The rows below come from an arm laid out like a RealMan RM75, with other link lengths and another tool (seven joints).
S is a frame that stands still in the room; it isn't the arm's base.
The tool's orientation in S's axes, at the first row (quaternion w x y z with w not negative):
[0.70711, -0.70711, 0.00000, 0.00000]
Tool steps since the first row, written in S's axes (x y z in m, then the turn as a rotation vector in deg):
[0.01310, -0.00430, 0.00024, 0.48, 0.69, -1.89]
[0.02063, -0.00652, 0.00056, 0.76, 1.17, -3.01]
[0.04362, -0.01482, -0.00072, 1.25, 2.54, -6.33]
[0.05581, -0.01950, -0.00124, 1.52, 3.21, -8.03]
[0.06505, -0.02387, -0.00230, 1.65, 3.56, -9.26]
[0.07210, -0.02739, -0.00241, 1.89, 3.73, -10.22]
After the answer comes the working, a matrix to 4 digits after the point.
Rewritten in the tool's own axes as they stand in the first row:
[0.01310, -0.00024, -0.00430, 0.48, 1.89, 0.69]
[0.02063, -0.00056, -0.00652, 0.76, 3.01, 1.17]
[0.04362, 0.00072, -0.01482, 1.25, 6.33, 2.54]
[0.05581, 0.00124, -0.01950, 1.52, 8.03, 3.21]
[0.06505, 0.00230, -0.02387, 1.65, 9.26, 3.56]
[0.07210, 0.00241, -0.02739, 1.89, 10.22, 3.73]

The tool's axes in the first row as the columns of a matrix, in S's axes (rounded; the answer above uses it unrounded):
[1.0000, 0.0000, 0.0000]
[0.0000, 0.0000, 1.0000]
[0.0000, -1.0000, 0.0000]

